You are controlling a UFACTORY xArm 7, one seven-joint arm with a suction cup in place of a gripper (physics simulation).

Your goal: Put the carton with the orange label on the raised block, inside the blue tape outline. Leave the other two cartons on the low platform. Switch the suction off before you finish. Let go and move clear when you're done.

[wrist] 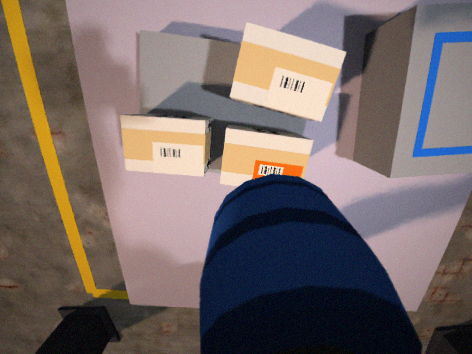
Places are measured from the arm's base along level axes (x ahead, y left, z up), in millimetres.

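Pixels of known places: end effector, tool point: (274,230).
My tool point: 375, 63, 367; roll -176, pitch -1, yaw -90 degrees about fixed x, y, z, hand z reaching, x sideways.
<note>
Ahead of a thing's pixels: the offset from my tool point to its top centre, as dx, dy, dz. "spot": to the spot under its first point. Level surfaces: height alone.
The carton with the orange label @[-53, -24, -264] (240,159) stands on the low grey platform @[+31, +42, -340] (170,67), at its lower right in the view. My suction cup (277,187), dark blue, is above this carton and covers the label's lower edge; no carton is attached to it. A second carton @[-7, +132, -250] (137,142) with a plain white label stands to the left. A third carton @[+72, -57, -235] (260,60), plain-labelled, sits turned at the upper right and looks larger. The raised grey block @[+21, -341, -268] (409,115) is at the right, with the blue tape outline @[spot: +29, -278, -268] (427,95) on its top; its right side is cut off.
A pale pink surface @[dz -388] (165,230) lies under the platform and block. Yellow floor tape (47,150) runs down the left side. A dark part (85,322) shows at the lower left, another (452,340) at the lower right. A gap separates the upper-right carton from the block.
</note>
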